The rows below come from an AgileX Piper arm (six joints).
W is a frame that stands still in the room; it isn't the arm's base.
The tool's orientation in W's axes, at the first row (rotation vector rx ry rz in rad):
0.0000 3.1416 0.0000
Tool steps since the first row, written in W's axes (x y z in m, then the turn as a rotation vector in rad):
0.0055 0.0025 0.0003 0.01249 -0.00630 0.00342
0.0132 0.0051 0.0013 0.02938 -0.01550 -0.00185
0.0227 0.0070 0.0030 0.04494 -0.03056 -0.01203
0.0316 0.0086 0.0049 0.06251 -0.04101 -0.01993
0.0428 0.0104 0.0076 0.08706 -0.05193 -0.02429
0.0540 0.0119 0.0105 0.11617 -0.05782 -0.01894
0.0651 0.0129 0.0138 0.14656 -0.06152 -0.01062
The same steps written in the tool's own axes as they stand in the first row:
-0.0055 0.0025 -0.0003 -0.01249 -0.00630 -0.00342
-0.0132 0.0051 -0.0013 -0.02938 -0.01550 0.00185
-0.0227 0.0070 -0.0030 -0.04494 -0.03056 0.01203
-0.0316 0.0086 -0.0049 -0.06251 -0.04101 0.01993
-0.0428 0.0104 -0.0076 -0.08706 -0.05193 0.02429
-0.0540 0.0119 -0.0105 -0.11617 -0.05782 0.01894
-0.0651 0.0129 -0.0138 -0.14656 -0.06152 0.01062

